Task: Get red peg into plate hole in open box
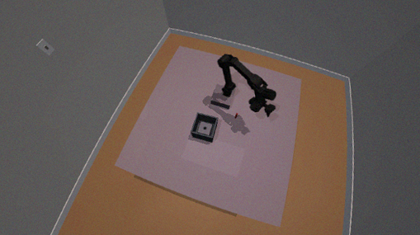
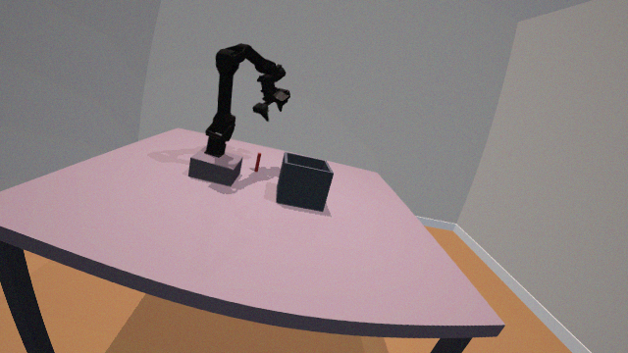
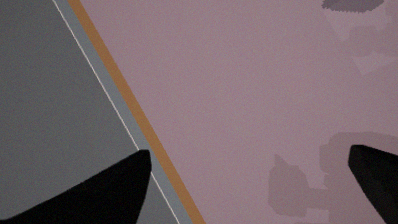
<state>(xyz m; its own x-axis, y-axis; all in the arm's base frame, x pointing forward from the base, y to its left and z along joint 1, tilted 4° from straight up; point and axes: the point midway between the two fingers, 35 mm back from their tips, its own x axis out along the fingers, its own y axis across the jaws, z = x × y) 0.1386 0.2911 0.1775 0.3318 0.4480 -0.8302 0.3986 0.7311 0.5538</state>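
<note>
Now: gripper tip 190 mm above the red peg and 160 mm to the left of it. From my gripper tip the other things lie so: grey plate (350 mm to the right, 190 mm ahead, 180 mm below).
</note>
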